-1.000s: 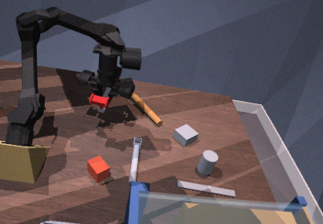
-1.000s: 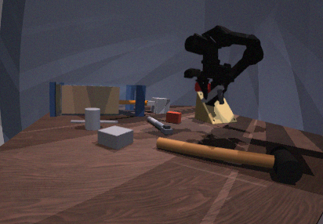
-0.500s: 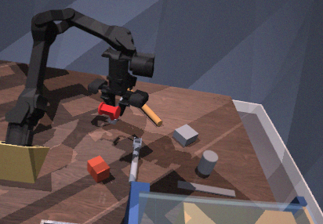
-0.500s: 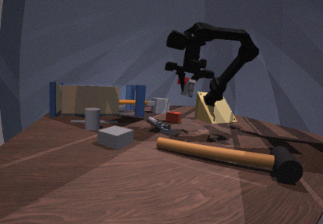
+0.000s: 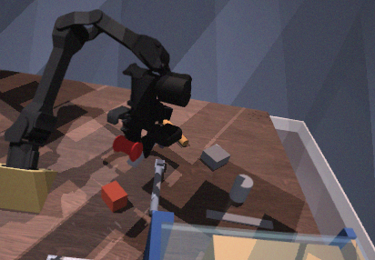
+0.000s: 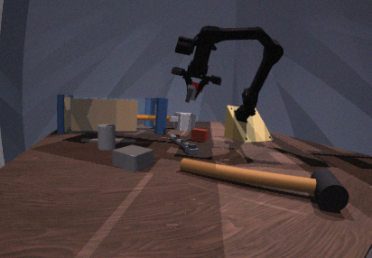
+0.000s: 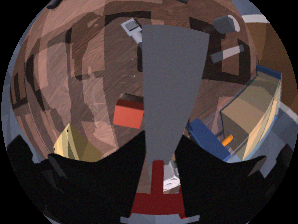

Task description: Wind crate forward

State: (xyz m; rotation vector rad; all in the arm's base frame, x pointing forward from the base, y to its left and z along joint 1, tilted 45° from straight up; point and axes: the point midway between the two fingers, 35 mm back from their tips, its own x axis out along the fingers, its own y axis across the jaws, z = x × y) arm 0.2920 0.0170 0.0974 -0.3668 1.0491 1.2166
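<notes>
Now: gripper tip 4 cm below the red grip, 3 cm to the left of it and 3 cm past it. Also, from my gripper tip: flat grey bar (30 cm ahead, 17 cm below, 1 cm to the left); then grey winch (31 cm to the right, 14 cm below, 9 cm behind); then winch handle (2 cm above).
</notes>
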